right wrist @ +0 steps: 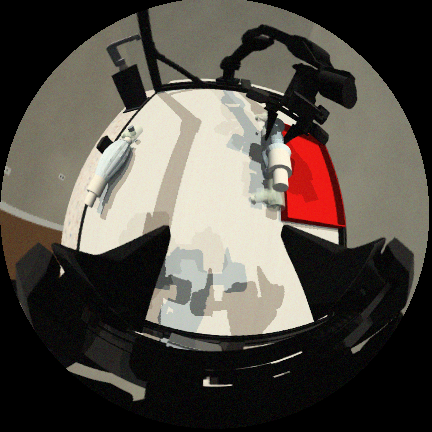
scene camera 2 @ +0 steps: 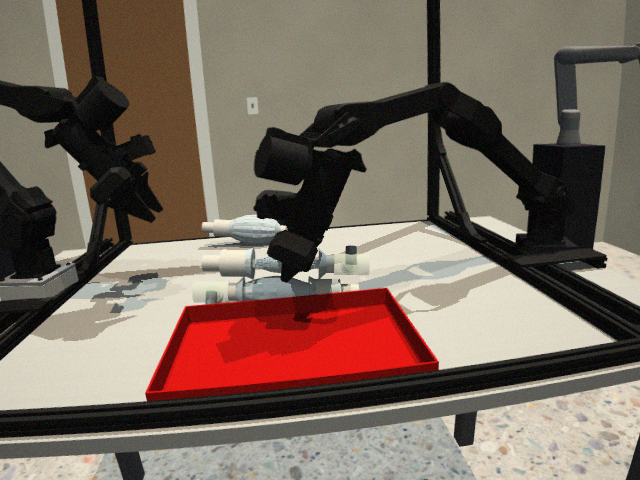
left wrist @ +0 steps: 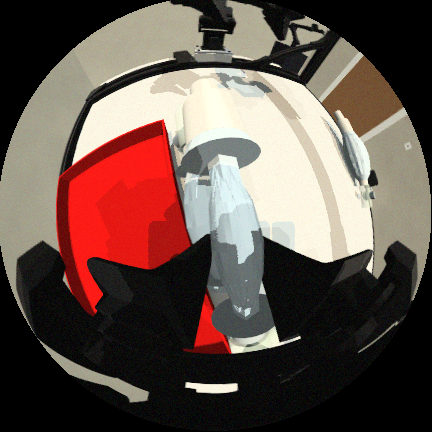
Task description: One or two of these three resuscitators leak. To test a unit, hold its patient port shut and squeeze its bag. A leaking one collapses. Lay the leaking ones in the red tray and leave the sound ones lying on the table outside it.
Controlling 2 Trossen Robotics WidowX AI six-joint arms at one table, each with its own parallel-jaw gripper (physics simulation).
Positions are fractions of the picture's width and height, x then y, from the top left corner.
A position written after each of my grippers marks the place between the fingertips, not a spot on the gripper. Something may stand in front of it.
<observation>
In view: my left gripper (scene camera 2: 0.45,0.57), my right gripper (scene camera 2: 0.25,0.45), a red tray (scene camera 2: 0.37,0.72), a resuscitator (scene camera 2: 0.36,0.55), a resuscitator (scene camera 2: 0.33,0.61) and a resuscitator (scene camera 2: 0.39,0.48).
The red tray shows as well in the right wrist view (right wrist: 0.73,0.45) and in the left wrist view (left wrist: 0.28,0.47). My left gripper is seen too in the right wrist view (right wrist: 0.63,0.33) and in the left wrist view (left wrist: 0.54,0.55). My right gripper also shows in the right wrist view (right wrist: 0.53,0.54).
</observation>
